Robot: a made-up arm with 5 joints. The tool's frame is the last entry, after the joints.
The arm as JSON. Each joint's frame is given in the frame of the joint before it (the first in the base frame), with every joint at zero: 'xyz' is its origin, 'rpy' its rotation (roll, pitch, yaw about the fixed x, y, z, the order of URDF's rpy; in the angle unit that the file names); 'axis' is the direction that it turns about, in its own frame. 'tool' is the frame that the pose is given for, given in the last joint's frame.
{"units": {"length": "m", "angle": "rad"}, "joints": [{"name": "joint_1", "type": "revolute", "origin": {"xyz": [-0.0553, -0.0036, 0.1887], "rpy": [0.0, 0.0, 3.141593]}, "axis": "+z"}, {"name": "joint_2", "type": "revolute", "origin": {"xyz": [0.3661, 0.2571, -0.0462], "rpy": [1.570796, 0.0, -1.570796]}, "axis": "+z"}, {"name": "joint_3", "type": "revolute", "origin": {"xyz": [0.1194, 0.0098, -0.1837], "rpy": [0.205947, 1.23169, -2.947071]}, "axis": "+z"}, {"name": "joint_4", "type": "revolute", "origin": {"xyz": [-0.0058, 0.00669, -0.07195], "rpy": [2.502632, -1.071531, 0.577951]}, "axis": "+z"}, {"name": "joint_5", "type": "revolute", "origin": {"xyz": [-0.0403, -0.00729, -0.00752], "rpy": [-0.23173, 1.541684, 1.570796]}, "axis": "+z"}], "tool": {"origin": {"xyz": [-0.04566, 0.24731, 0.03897], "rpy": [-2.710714, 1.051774, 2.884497]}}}
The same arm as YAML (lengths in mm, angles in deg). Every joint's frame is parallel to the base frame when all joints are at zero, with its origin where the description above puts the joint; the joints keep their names.
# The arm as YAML. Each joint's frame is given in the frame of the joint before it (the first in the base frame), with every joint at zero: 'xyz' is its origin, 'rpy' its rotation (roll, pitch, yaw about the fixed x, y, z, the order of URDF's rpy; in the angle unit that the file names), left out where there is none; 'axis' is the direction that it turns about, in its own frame. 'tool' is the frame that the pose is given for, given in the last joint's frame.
units:
  length: mm
  angle: deg
joints:
  - name: joint_1
    type: revolute
    origin:
      xyz: [-55.3, -3.6, 188.7]
    axis: [0.0, 0.0, 1.0]
  - name: joint_2
    type: revolute
    origin:
      xyz: [-366.1, -257.1, -46.2]
    axis: [1.0, 0.0, 0.0]
  - name: joint_3
    type: revolute
    origin:
      xyz: [-183.7, 119.4, 9.8]
    axis: [0.325614, -0.945242, 0.022201]
  - name: joint_4
    type: revolute
    origin:
      xyz: [-17.5, 69.9, -7.9]
    axis: [-0.996832, 0.064302, 0.046802]
  - name: joint_5
    type: revolute
    origin:
      xyz: [10.3, 40.2, 3.4]
    axis: [0.0159, -0.040099, 0.999069]
tool:
  origin:
    xyz: [-26.9, 248.2, 49.4]
    rpy: [-158.92, 58.6, 158.0]

